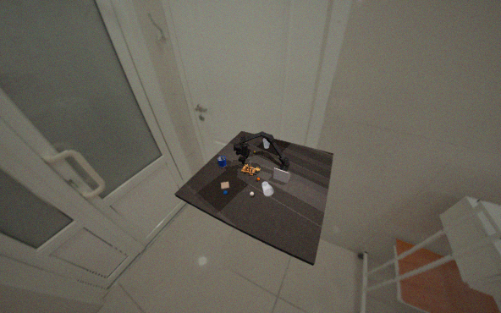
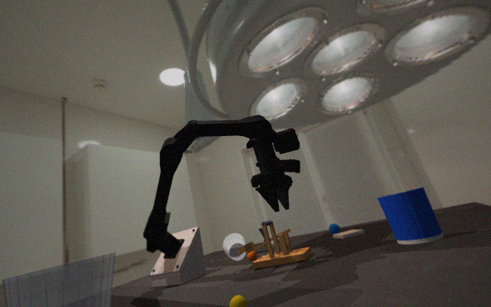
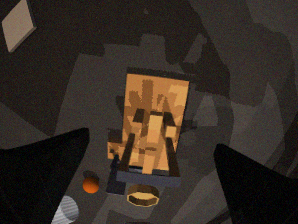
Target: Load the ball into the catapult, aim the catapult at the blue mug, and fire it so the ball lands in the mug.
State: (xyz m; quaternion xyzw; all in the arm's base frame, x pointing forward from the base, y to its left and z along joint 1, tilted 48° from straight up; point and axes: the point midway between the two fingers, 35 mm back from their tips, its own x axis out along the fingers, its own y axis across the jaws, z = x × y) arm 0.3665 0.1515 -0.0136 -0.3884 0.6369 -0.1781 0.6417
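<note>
Right now the orange ball is 190 mm behind my gripper tip, 50 mm to the left of it and 110 mm below it. The rest, counted from my gripper tip: flat block 40 mm ahead, 280 mm to the left, 120 mm below; then wooden catapult 70 mm behind, 10 mm to the right, 70 mm below; then blue mug 270 mm ahead, 70 mm to the left, 100 mm below.
</note>
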